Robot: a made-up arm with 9 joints. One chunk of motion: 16 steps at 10 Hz.
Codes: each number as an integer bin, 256 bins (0 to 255) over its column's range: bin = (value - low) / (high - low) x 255, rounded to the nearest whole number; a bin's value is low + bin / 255 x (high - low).
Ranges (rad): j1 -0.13..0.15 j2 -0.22..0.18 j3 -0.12..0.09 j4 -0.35..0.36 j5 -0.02..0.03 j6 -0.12..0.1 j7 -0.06..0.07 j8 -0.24..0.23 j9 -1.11..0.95
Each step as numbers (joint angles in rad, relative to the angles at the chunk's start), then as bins.
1 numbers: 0.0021 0.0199 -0.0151 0.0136 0.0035 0.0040 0.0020 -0.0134 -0.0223
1 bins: 120 153 127 131 120 144 122 123 135
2 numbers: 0.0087 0.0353 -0.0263 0.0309 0.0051 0.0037 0.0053 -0.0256 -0.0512
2 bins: 126 163 114 137 128 143 128 116 131
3 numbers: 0.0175 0.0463 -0.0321 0.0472 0.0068 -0.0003 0.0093 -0.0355 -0.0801
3 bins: 134 170 107 143 137 139 136 111 127
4 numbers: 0.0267 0.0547 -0.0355 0.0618 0.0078 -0.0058 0.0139 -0.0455 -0.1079
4 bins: 143 175 103 148 142 132 145 106 124
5 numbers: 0.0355 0.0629 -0.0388 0.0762 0.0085 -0.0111 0.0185 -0.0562 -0.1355
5 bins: 151 180 99 153 145 126 154 100 121
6 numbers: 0.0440 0.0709 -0.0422 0.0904 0.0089 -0.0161 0.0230 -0.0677 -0.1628
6 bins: 158 185 94 158 147 120 163 93 117
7 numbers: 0.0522 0.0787 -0.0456 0.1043 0.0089 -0.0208 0.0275 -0.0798 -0.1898
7 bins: 166 190 90 163 147 115 172 87 114
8 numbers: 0.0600 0.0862 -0.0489 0.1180 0.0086 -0.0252 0.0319 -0.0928 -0.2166
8 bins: 173 195 86 168 146 110 180 80 111
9 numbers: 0.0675 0.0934 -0.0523 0.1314 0.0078 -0.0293 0.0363 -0.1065 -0.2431
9 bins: 180 200 82 173 142 105 189 72 107
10 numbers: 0.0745 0.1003 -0.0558 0.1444 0.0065 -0.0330 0.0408 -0.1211 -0.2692
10 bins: 186 204 78 178 135 101 198 65 104
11 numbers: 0.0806 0.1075 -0.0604 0.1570 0.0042 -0.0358 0.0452 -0.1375 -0.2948
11 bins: 192 209 72 182 123 98 206 56 101
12 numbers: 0.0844 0.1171 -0.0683 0.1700 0.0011 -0.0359 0.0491 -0.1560 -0.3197
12 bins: 195 215 63 187 108 97 214 46 98
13 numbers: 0.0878 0.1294 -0.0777 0.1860 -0.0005 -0.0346 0.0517 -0.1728 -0.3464
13 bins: 198 223 51 193 99 99 219 36 95
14 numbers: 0.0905 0.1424 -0.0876 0.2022 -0.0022 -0.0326 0.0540 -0.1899 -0.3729
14 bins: 201 231 39 198 91 101 224 27 91
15 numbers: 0.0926 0.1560 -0.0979 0.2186 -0.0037 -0.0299 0.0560 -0.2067 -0.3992
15 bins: 203 240 27 204 83 104 228 18 88
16 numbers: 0.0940 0.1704 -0.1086 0.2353 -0.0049 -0.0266 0.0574 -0.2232 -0.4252
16 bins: 204 249 14 210 77 108 230 9 85
